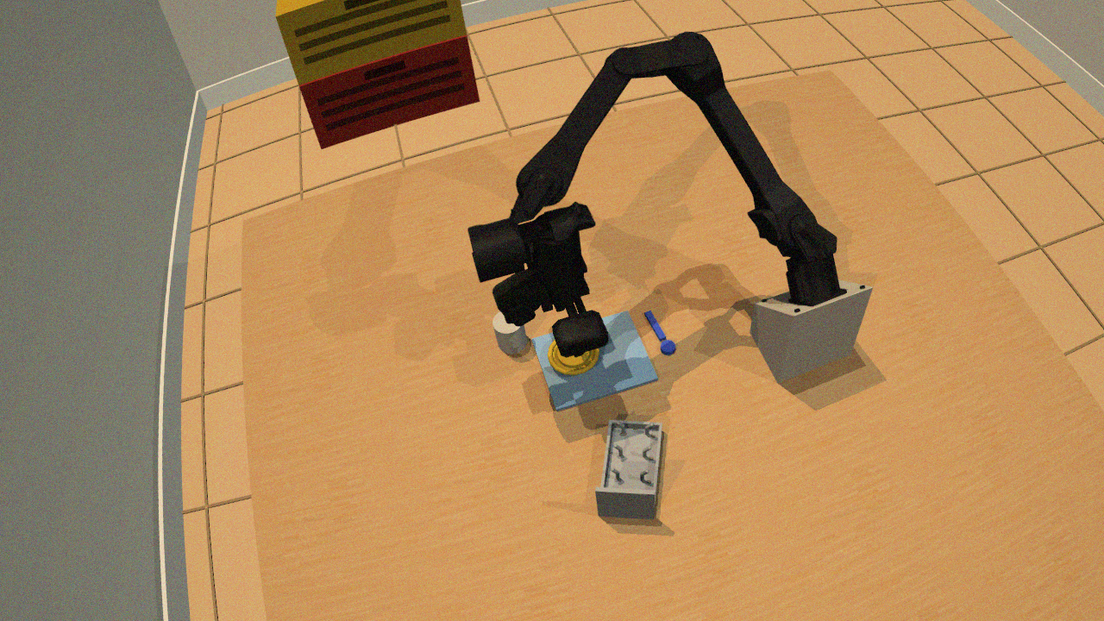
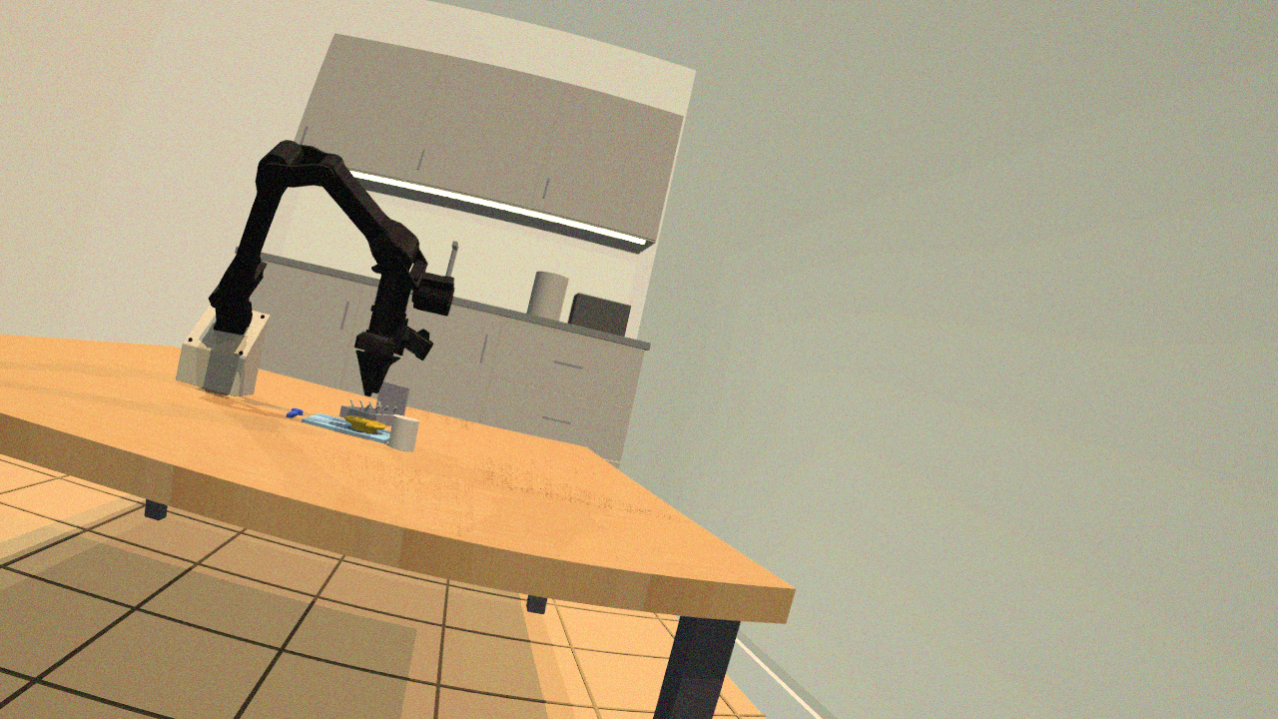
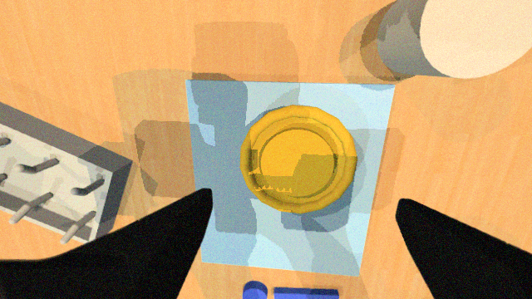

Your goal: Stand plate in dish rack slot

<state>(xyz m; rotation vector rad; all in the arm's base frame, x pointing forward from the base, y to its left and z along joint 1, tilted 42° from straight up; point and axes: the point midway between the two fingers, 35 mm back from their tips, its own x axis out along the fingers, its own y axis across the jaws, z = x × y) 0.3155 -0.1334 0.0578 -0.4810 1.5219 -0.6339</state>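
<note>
Now: the yellow plate 5 cm below my gripper tip. The rest, counted from my gripper tip: grey dish rack: 20 cm to the left, 4 cm below; white cup: 7 cm to the right, 7 cm ahead, 4 cm below.
</note>
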